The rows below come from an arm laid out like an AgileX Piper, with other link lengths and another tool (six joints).
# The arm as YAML. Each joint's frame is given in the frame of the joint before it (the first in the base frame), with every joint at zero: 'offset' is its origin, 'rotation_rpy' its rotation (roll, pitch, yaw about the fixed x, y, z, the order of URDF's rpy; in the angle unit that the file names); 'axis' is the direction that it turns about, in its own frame. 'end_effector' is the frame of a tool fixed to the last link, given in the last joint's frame.
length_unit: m
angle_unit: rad
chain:
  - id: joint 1
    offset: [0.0, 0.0, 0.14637]
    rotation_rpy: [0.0, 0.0, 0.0]
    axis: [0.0, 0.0, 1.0]
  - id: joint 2
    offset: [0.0, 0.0, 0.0]
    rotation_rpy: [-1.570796, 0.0, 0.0]
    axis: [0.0, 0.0, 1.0]
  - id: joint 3
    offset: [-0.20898, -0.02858, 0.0]
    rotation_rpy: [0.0, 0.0, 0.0]
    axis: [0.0, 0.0, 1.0]
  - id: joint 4
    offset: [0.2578, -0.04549, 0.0]
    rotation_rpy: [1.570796, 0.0, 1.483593]
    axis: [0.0, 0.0, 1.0]
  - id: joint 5
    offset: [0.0, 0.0, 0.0]
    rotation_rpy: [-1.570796, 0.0, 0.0]
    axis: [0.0, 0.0, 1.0]
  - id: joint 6
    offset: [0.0, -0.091, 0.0]
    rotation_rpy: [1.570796, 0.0, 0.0]
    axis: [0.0, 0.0, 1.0]
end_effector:
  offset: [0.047, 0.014, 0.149]
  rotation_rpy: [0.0, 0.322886, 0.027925]
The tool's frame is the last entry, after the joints.
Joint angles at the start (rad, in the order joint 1, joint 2, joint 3, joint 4, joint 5, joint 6):
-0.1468, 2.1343, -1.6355, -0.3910, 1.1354, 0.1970
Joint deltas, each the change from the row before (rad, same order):
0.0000, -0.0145, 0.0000, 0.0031, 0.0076, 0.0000
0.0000, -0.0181, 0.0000, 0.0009, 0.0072, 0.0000
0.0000, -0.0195, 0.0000, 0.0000, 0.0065, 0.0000
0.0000, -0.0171, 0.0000, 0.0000, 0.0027, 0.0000
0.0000, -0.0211, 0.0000, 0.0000, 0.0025, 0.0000
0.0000, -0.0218, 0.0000, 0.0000, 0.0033, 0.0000
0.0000, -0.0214, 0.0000, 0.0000, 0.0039, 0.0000
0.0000, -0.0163, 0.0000, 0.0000, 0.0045, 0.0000
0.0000, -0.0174, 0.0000, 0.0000, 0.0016, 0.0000
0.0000, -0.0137, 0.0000, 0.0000, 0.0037, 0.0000
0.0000, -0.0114, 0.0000, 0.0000, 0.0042, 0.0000
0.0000, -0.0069, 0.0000, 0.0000, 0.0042, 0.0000
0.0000, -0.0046, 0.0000, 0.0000, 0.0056, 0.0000
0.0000, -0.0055, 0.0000, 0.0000, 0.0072, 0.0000
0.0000, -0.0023, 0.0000, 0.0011, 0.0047, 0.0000
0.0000, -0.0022, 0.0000, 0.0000, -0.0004, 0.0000
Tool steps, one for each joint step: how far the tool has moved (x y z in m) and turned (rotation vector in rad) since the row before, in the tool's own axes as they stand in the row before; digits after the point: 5 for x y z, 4 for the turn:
0.00098, -0.00126, -0.00498, -0.0037, -0.0056, 0.0054
0.00060, -0.00212, -0.00625, -0.0023, -0.0098, 0.0062
0.00036, -0.00244, -0.00675, -0.0018, -0.0119, 0.0065
-0.00037, -0.00198, -0.00601, -0.0023, -0.0134, 0.0055
-0.00061, -0.00240, -0.00743, -0.0030, -0.0173, 0.0067
-0.00044, -0.00252, -0.00764, -0.0030, -0.0172, 0.0070
-0.00026, -0.00251, -0.00746, -0.0028, -0.0162, 0.0069
0.00017, -0.00199, -0.00562, -0.0018, -0.0109, 0.0054
-0.00055, -0.00195, -0.00610, -0.0026, -0.0147, 0.0055
0.00014, -0.00166, -0.00471, -0.0016, -0.0092, 0.0045
0.00039, -0.00144, -0.00387, -0.0011, -0.0066, 0.0038
0.00063, -0.00096, -0.00228, -0.0003, -0.0024, 0.0024
0.00109, -0.00079, -0.00143, 0.0004, 0.0012, 0.0018
0.00143, -0.00097, -0.00168, 0.0005, 0.0019, 0.0022
0.00105, -0.00024, -0.00065, -0.0005, 0.0027, 0.0011
-0.00020, -0.00021, -0.00078, -0.0005, -0.0024, 0.0007

